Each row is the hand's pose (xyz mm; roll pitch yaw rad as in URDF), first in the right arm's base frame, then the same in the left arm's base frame.
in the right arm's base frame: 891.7 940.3 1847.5 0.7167 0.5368 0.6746
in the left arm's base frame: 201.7 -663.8 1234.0 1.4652 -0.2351 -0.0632
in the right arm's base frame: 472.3 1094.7 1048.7 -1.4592 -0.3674 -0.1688
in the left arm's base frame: 534.3 144.6 962.7 -0.4167 -0.0663 -1.2824
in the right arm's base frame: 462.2 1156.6 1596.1 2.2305 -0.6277 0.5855
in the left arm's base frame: 178.4 -124.2 1286.2 -2.6268 -0.7714 -1.2978
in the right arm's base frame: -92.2 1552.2 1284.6 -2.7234 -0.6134 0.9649
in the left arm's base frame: 182.1 604.0 1461.2 -1.1163 -1.0783 -1.2468
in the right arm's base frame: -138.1 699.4 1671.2 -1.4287 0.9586 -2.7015
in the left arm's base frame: -421.5 145.9 909.2 -3.0513 0.6827 1.3945
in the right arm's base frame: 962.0 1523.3 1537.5 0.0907 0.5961 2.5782
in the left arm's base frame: 670.2 -355.9 1589.9 -0.7615 -0.0882 1.4722
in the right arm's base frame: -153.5 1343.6 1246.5 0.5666 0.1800 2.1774
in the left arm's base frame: 92.8 602.6 1259.4 -0.1375 -0.6423 1.4955
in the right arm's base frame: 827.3 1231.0 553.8 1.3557 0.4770 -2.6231
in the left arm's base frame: 1146.3 184.9 846.9 0.0848 0.6822 2.0236
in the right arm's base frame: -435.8 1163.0 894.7 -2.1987 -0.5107 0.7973
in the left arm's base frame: 86.3 951.2 921.0 -0.8241 -0.9283 -1.0779
